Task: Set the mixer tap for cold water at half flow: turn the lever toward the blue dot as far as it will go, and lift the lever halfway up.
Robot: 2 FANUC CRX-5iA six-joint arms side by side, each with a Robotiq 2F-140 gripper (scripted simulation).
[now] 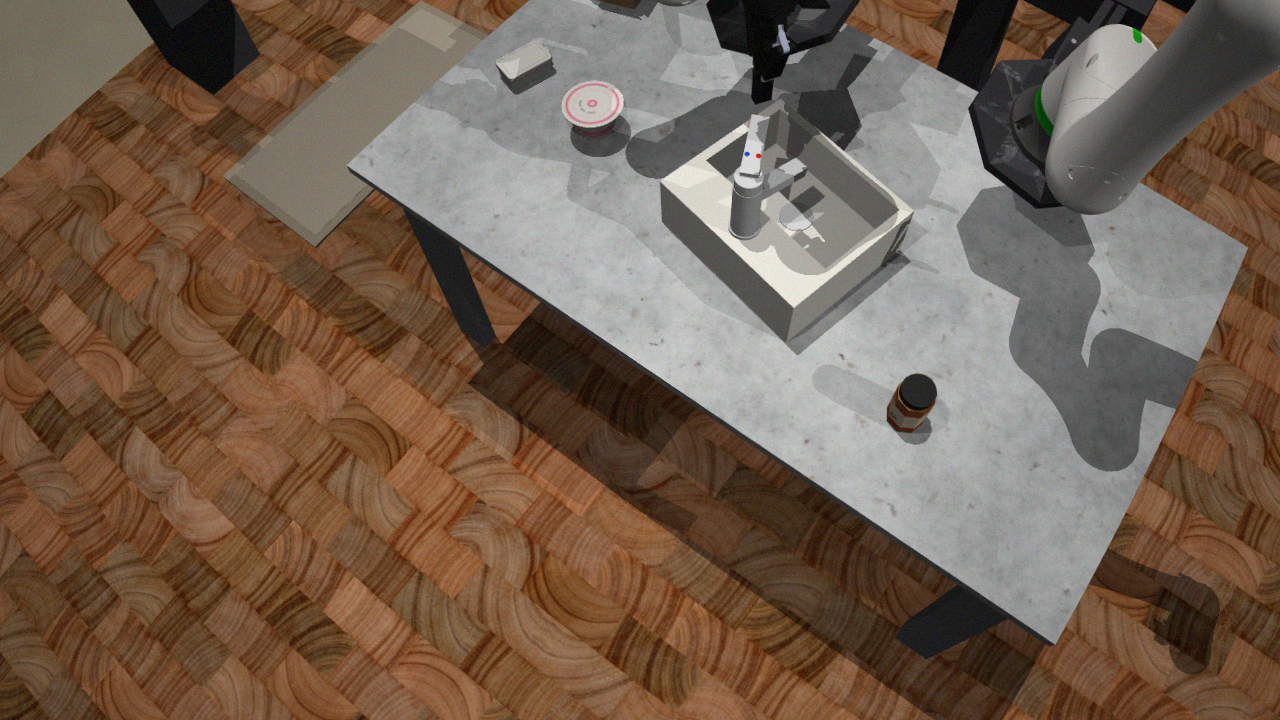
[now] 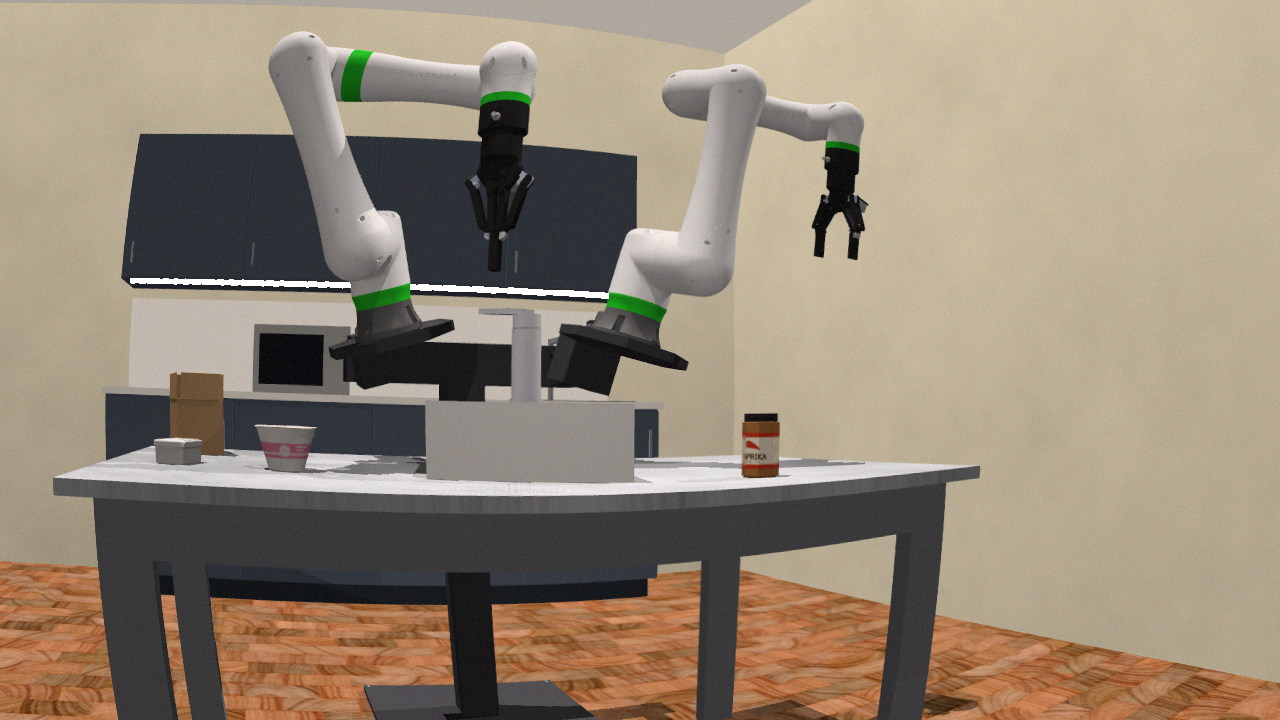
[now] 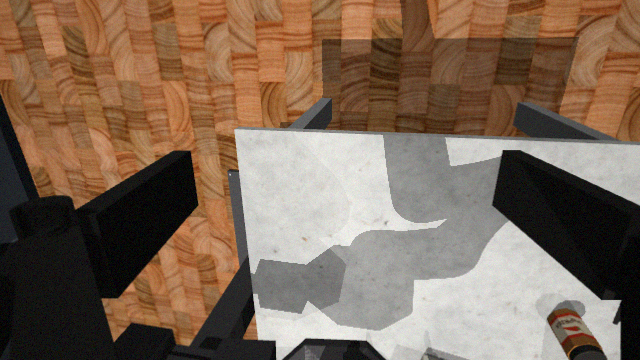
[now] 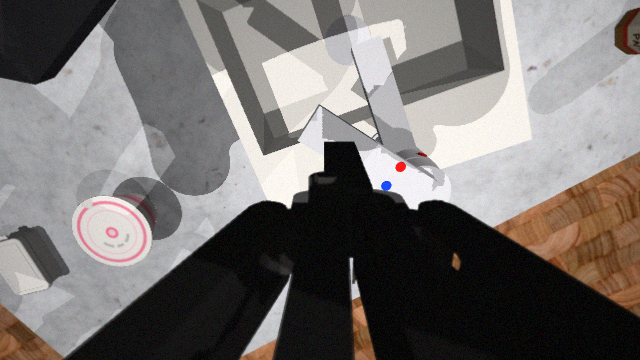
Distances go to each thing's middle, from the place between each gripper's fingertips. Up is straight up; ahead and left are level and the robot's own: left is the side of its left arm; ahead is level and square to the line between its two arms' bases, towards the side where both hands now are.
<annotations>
The flat lever [image 1: 754,147] is 10 cm below my right hand [image 2: 494,270], 4 cm ahead of it and 2 cm to the left of it. The rest, counted from my right hand: pink-and-white bowl [image 1: 593,105]: 38 cm to the right, 33 cm below, 3 cm behind; then paprika jar [image 2: 760,431]: 42 cm to the left, 33 cm below, 17 cm ahead; then white basin [image 1: 838,203]: 34 cm below, 6 cm to the left, 3 cm behind.
I see the paprika jar 520 mm to the right of my left hand [image 2: 835,258], 450 mm below it and 420 mm ahead of it. The rest, counted from my left hand: pink-and-white bowl 1310 mm to the right, 450 mm below, 220 mm ahead; white basin 880 mm to the right, 460 mm below, 210 mm ahead; flat lever 920 mm to the right, 290 mm ahead, 220 mm below.
</annotations>
